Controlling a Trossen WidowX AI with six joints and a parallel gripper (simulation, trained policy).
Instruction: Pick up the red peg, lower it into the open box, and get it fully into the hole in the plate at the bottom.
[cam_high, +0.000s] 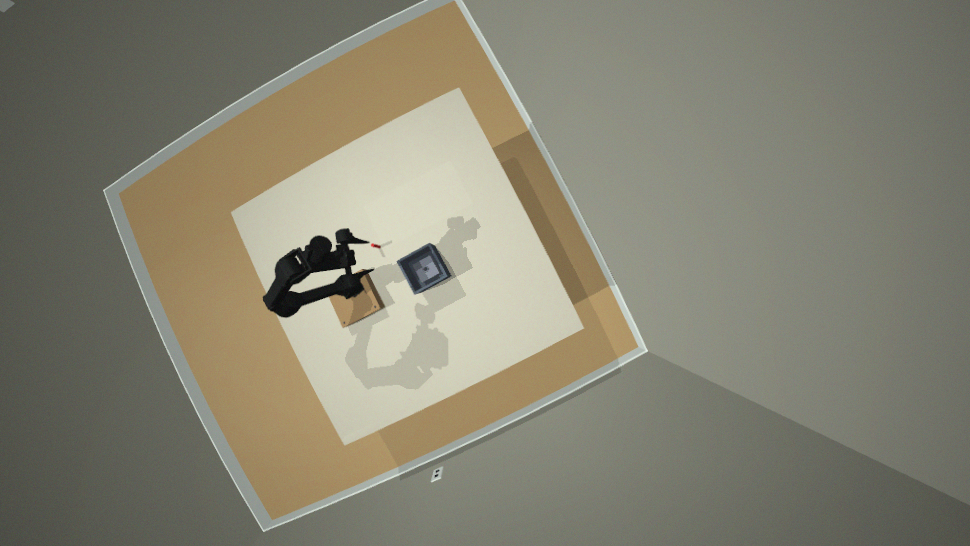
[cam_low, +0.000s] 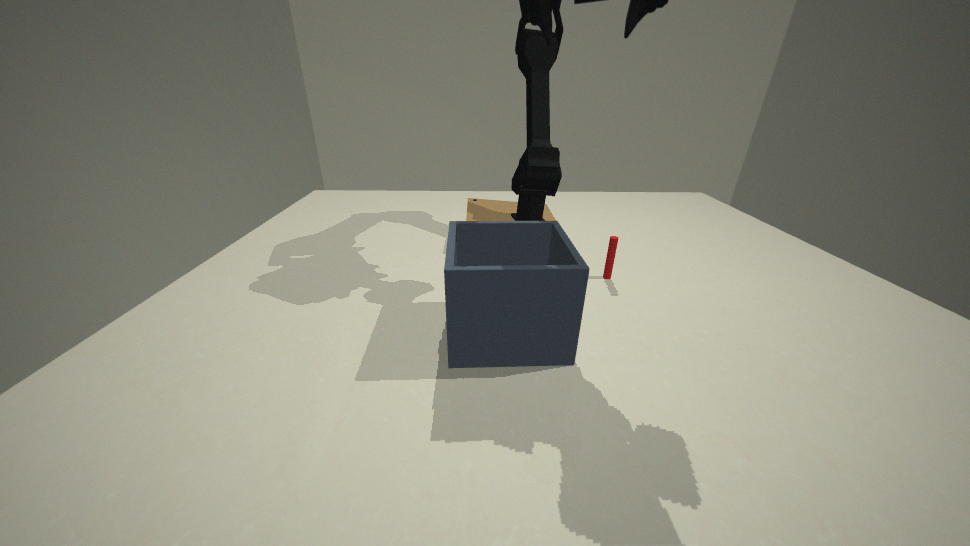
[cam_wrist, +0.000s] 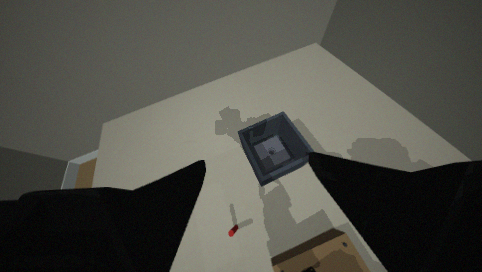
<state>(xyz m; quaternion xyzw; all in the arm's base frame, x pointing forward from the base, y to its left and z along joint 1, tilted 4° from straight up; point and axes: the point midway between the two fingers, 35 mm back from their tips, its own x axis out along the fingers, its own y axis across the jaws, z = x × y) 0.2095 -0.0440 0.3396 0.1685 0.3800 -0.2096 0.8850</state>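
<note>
Now: the red peg 330 mm below my gripper tip, 120 mm to the left of it and 50 mm behind it. The rest, counted from my gripper tip: pale plate (320 mm below, 110 mm to the right, 70 mm ahead).
</note>
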